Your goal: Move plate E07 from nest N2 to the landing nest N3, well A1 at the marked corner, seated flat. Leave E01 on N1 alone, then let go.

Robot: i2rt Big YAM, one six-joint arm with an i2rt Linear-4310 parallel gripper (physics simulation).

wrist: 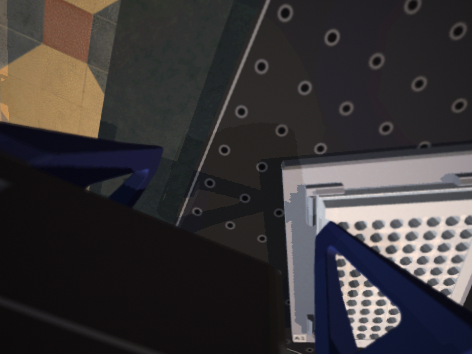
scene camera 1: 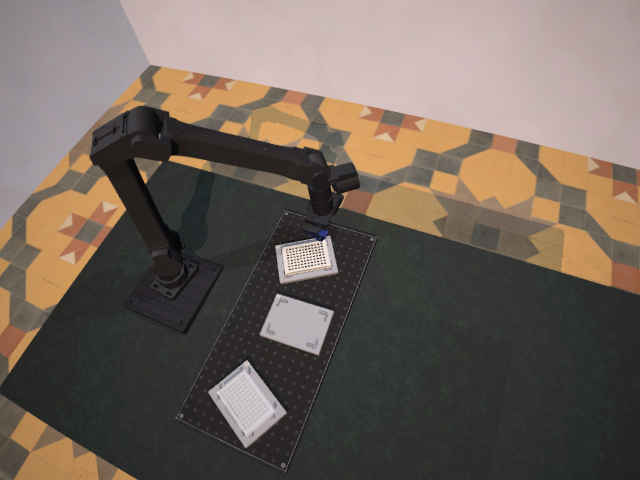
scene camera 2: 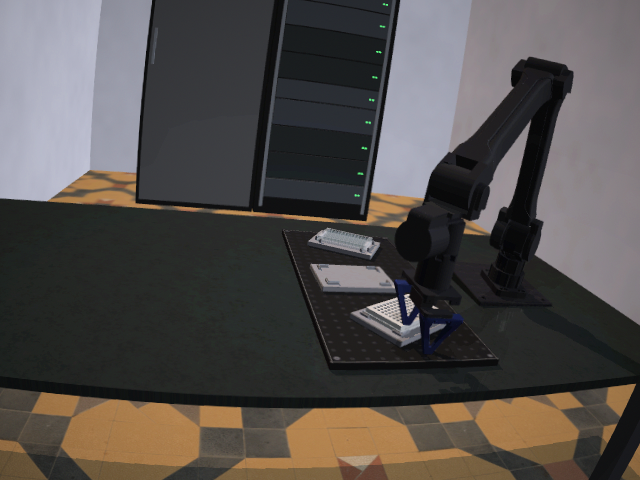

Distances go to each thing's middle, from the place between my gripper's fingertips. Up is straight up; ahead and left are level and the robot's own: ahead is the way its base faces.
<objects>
My hand is 7 cm short of the white nest (scene camera 1: 298,324), 28 cm to the left of it and 2 cm above it.
</objects>
